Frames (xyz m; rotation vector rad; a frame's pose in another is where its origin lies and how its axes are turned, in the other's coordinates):
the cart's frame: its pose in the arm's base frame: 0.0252 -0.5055 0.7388 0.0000 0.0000 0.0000
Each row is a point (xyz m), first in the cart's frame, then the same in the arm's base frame.
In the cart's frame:
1: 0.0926 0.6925 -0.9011
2: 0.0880 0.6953 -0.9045
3: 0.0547 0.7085 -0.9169
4: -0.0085 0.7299 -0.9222
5: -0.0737 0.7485 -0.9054
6: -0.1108 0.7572 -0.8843
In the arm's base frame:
1: 0.1178 0.1870 -0.1623
2: 0.1132 0.1898 -0.1657
3: 0.0799 0.2030 -0.1781
4: 0.0167 0.2244 -0.1834
5: -0.0485 0.2430 -0.1666
6: -0.0856 0.2517 -0.1455

